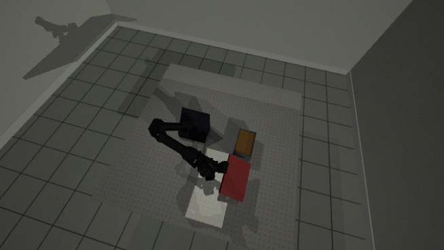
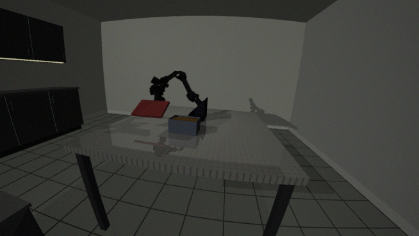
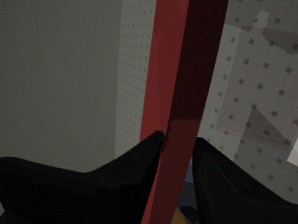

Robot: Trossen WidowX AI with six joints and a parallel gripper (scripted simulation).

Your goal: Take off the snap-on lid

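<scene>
My gripper tip is 7 cm short of the red lid, 1 cm to the left of it and 4 cm above it. Round my gripper tip: blue storage box: 11 cm ahead, 26 cm to the left, 14 cm below.
</scene>
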